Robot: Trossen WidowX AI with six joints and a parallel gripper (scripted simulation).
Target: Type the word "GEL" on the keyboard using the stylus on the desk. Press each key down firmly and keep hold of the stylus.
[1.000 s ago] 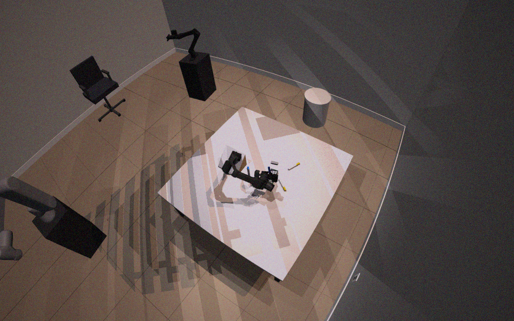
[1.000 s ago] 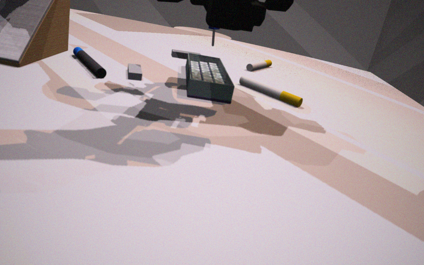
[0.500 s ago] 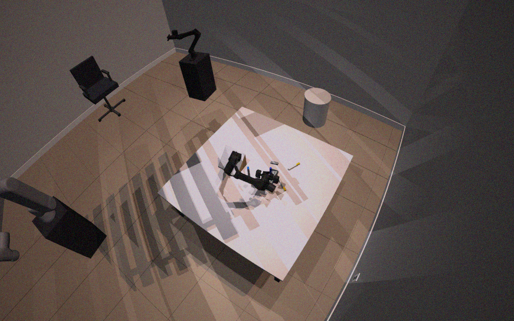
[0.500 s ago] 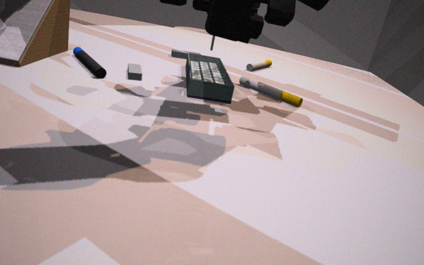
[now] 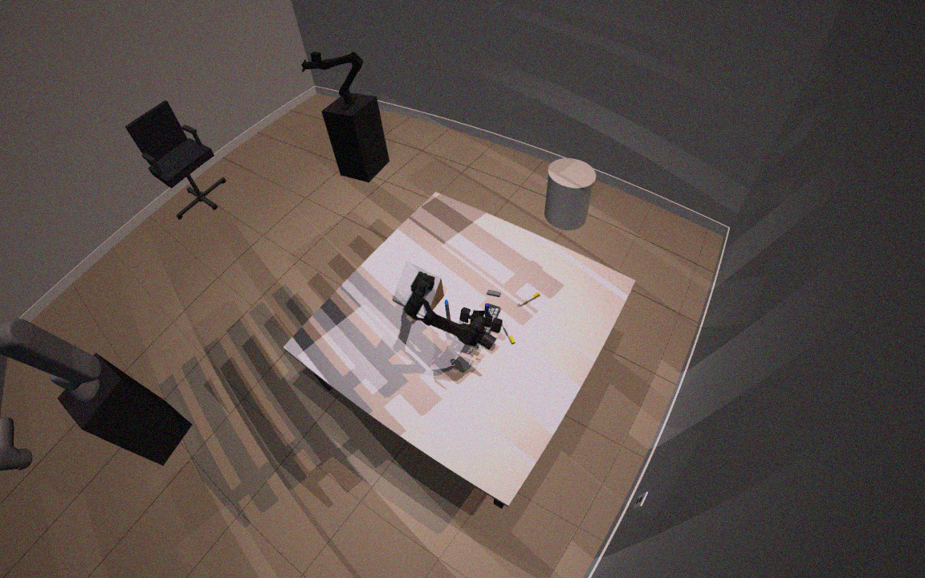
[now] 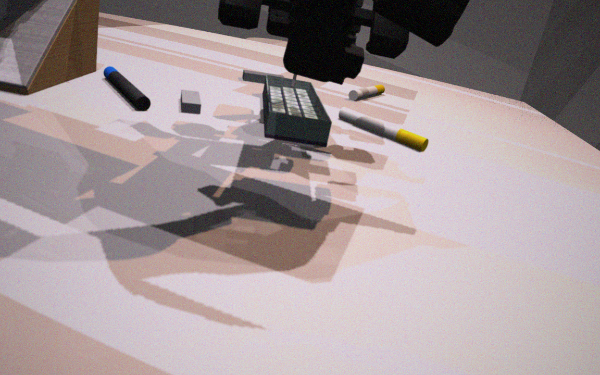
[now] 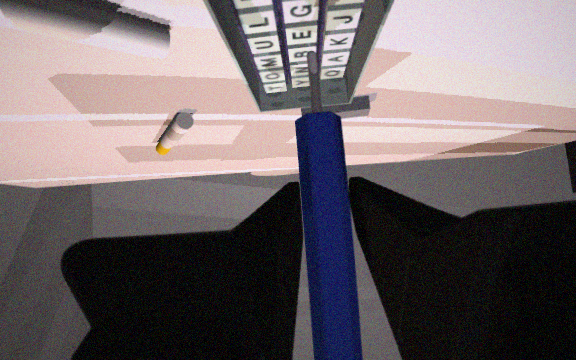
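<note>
Now: the G key 8 cm below my gripper tip. The rest, counted from my gripper tip: L key: 8 cm below, 2 cm ahead; stylus tip: 5 cm below; blue stylus: 1 cm below.
</note>
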